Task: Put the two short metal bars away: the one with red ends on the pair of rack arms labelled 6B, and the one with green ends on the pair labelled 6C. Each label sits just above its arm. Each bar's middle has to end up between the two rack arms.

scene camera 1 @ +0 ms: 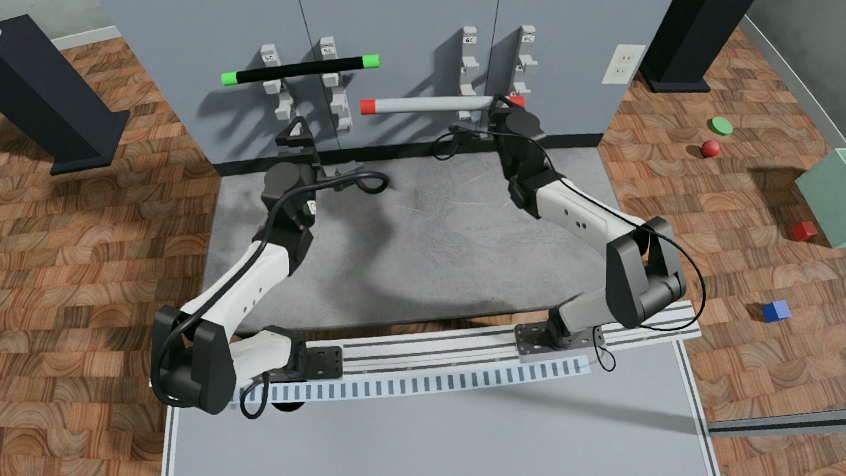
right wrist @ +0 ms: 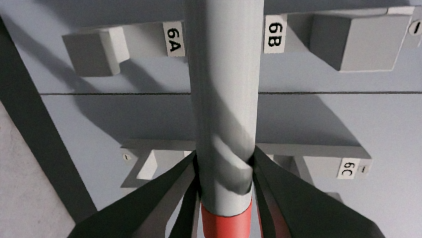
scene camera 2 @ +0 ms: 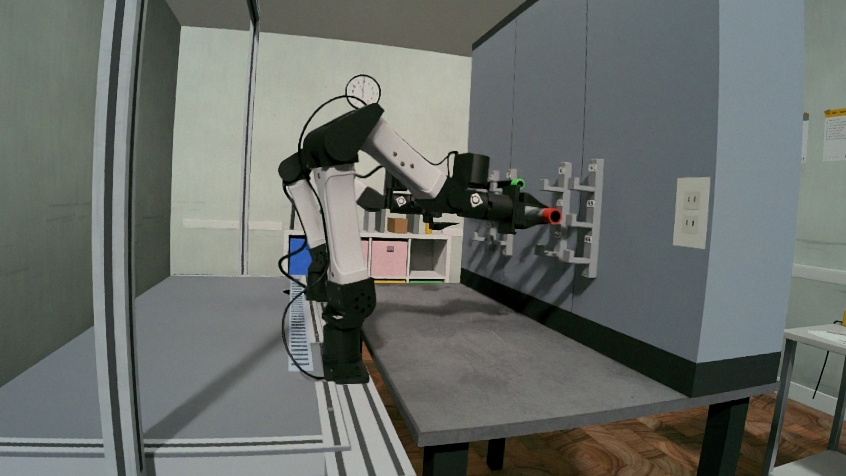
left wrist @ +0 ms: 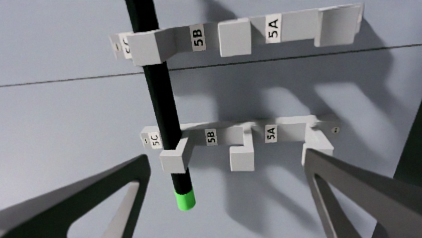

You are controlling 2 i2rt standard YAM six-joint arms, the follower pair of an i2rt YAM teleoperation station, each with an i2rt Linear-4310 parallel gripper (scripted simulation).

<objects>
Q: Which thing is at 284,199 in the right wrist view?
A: My right gripper.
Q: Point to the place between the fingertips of my right gripper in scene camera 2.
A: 547,215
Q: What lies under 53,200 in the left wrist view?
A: My left gripper.
</objects>
